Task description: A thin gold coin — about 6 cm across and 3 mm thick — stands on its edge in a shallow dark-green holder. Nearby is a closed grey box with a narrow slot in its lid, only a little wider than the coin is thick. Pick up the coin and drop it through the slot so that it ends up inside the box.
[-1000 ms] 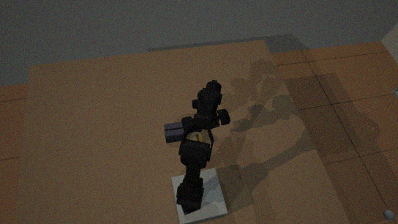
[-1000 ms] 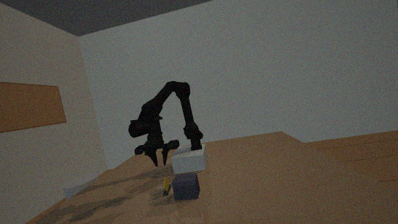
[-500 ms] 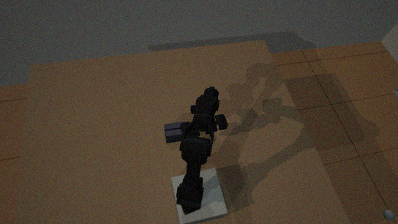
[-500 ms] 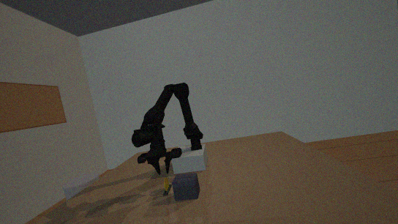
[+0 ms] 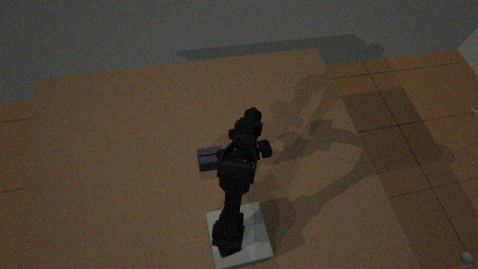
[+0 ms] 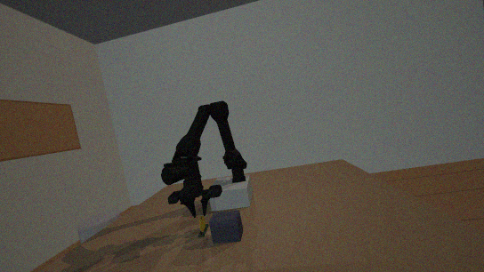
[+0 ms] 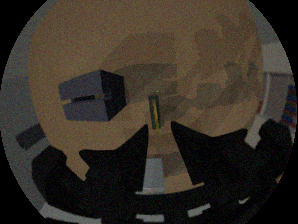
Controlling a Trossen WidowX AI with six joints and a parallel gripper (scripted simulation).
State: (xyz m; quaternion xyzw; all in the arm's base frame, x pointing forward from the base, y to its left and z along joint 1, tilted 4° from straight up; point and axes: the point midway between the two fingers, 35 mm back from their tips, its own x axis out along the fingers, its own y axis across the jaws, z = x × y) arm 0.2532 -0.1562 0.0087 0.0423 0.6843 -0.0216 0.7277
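My gripper tip is 3 cm above the gold coin.
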